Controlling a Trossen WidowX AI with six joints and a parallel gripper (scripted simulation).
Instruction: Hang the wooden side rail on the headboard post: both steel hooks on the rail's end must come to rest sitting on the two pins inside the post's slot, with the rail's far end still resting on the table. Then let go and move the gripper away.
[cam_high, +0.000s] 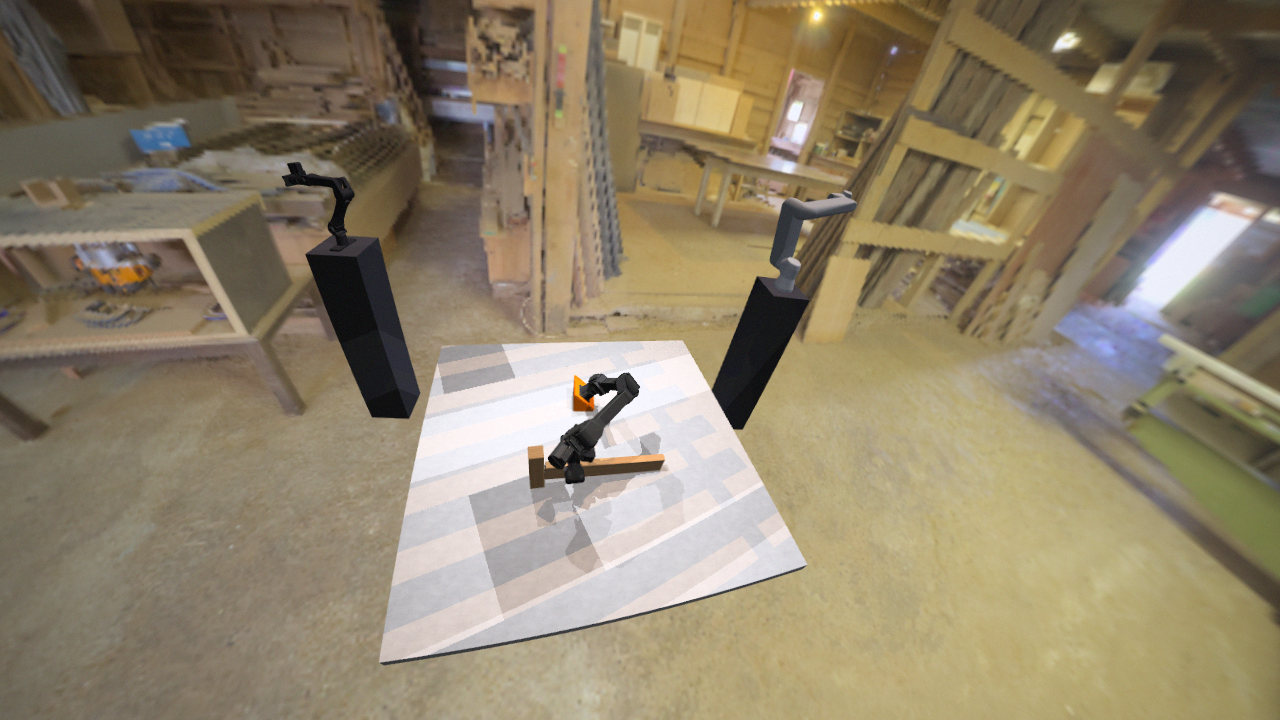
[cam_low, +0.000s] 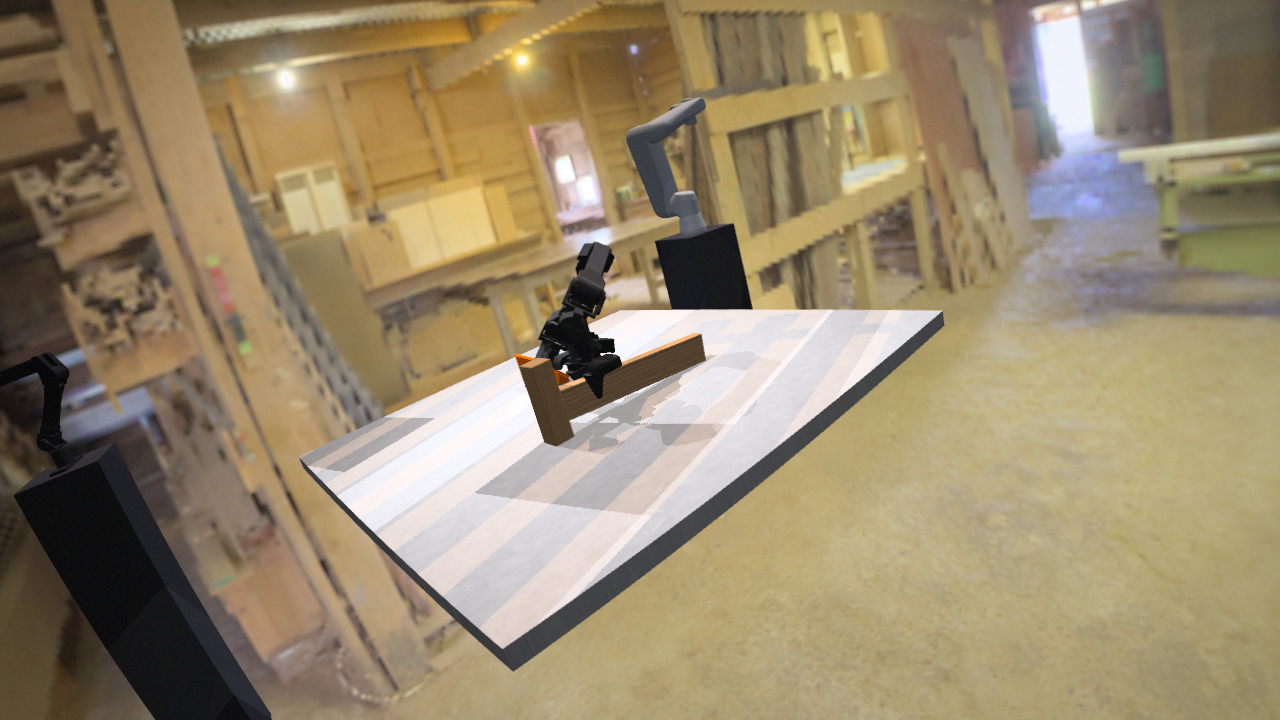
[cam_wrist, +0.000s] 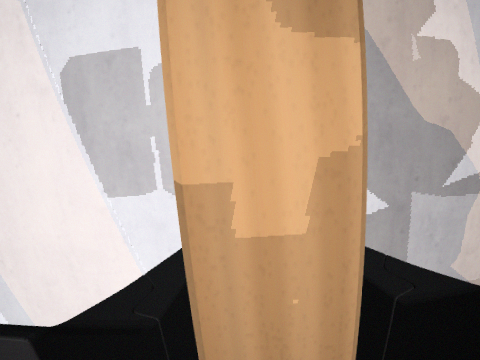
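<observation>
Right now the headboard post is 1 cm ahead of my gripper tip, 12 cm to the right of it and 4 cm above it.
</observation>
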